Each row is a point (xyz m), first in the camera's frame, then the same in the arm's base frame.
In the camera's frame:
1: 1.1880 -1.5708 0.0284
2: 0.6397 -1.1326 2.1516
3: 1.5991 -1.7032 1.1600
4: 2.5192 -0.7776 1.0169
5: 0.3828 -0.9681 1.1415
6: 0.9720 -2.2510 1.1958
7: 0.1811 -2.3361 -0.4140
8: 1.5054 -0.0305 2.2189
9: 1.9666 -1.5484 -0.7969
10: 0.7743 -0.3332 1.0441
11: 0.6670 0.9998 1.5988
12: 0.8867 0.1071 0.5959
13: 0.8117 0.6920 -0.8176
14: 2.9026 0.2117 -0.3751
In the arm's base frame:
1: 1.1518 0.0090 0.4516
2: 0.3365 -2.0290 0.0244
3: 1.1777 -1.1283 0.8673
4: 0.4261 -0.8479 1.9067
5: 0.2841 -1.0066 -0.2312
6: 1.6176 -1.2462 0.1693
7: 1.8185 0.3310 -0.6652
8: -0.6261 -1.9310 1.0405
9: 1.3623 0.8315 1.2047
10: -0.2664 -0.8158 0.2447
11: -1.6668 -1.1696 0.3432
12: -0.6162 -0.3075 0.4079
13: -0.9954 1.1761 0.3825
14: -0.2854 0.6754 2.3933

